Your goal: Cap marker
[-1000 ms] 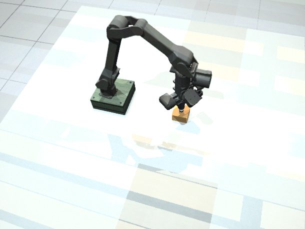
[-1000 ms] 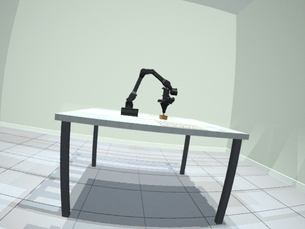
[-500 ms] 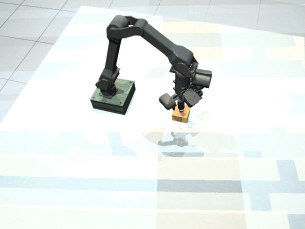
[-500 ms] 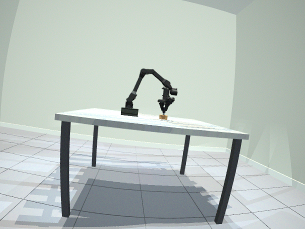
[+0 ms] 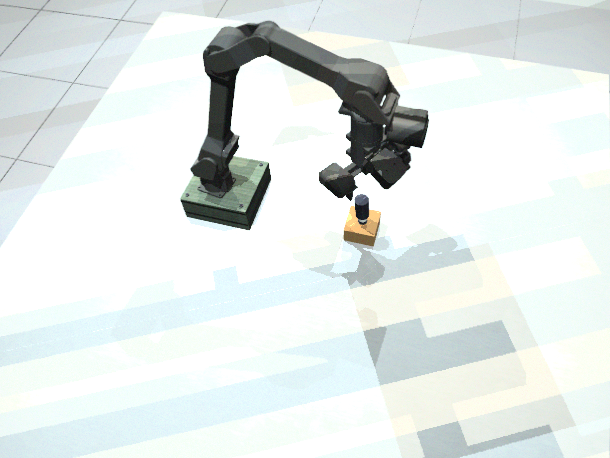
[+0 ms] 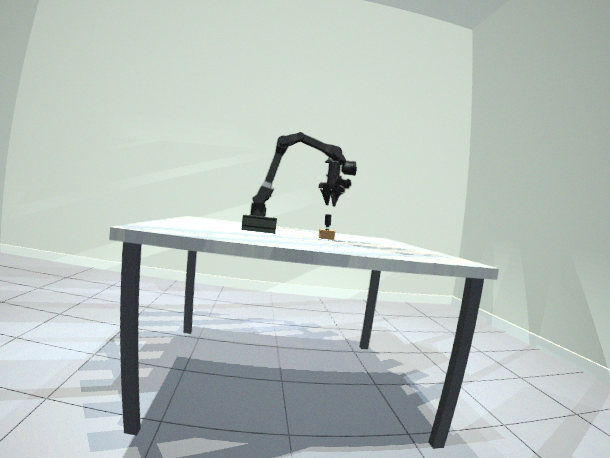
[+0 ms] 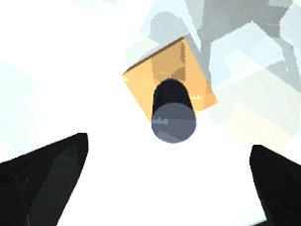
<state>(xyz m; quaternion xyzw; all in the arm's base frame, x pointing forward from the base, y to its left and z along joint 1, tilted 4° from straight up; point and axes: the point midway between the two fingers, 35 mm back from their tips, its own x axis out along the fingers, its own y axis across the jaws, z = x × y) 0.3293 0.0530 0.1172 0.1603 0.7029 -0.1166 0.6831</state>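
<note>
My gripper tip is 60 mm above the dark marker cap.
</note>
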